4 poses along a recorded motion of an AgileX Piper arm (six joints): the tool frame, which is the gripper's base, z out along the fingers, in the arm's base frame.
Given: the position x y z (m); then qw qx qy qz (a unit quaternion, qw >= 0).
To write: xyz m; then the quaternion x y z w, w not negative. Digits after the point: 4 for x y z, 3 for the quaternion.
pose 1, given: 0.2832 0.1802 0.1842 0.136 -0.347 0.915 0.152
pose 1, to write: 0.2832 0.1802 0.1842 -0.347 0.915 0.152 0.136
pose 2, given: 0.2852 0.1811 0.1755 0.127 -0.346 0.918 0.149
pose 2, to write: 0.2852 0.1811 0.1755 -0.346 0.918 0.149 0.127
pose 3, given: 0.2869 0.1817 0.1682 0.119 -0.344 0.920 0.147
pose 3, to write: 0.2869 0.1817 0.1682 -0.344 0.920 0.147 0.119
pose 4, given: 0.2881 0.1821 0.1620 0.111 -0.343 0.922 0.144
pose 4, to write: 0.2881 0.1821 0.1620 -0.343 0.922 0.144 0.111
